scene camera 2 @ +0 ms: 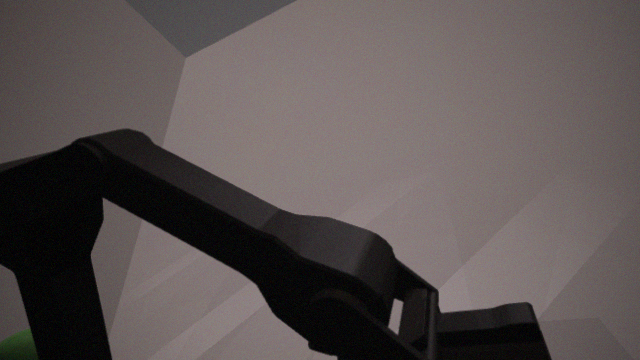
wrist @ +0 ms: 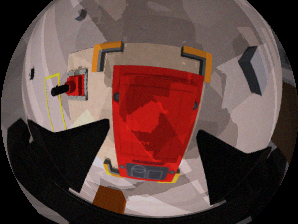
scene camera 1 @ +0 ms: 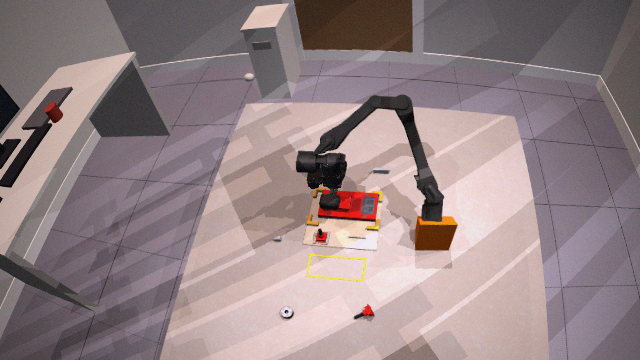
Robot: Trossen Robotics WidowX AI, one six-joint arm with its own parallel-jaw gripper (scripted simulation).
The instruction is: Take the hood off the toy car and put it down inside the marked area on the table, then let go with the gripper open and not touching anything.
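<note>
You can see the gripper here, open and holding nothing, and there's a red hood as well. The wrist view shows the gripper too.
</note>
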